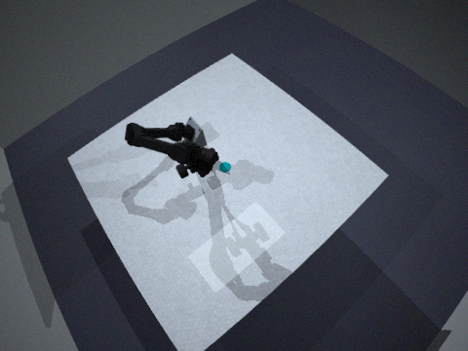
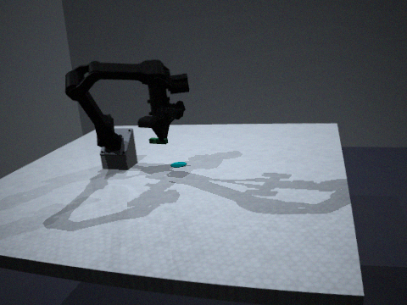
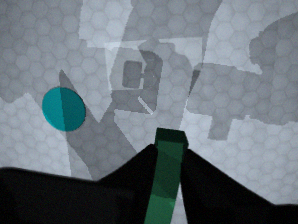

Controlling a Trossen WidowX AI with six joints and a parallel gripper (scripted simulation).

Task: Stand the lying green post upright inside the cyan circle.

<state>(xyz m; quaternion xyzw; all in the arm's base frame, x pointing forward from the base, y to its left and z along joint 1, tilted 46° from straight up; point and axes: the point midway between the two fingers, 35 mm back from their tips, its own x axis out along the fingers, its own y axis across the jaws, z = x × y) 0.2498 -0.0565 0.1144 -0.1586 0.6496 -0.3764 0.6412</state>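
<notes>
The green post is 2 cm behind my gripper tip and 1 cm to the left of it. The rest, counted from my gripper tip: cyan circle 13 cm to the left, 13 cm below.
</notes>
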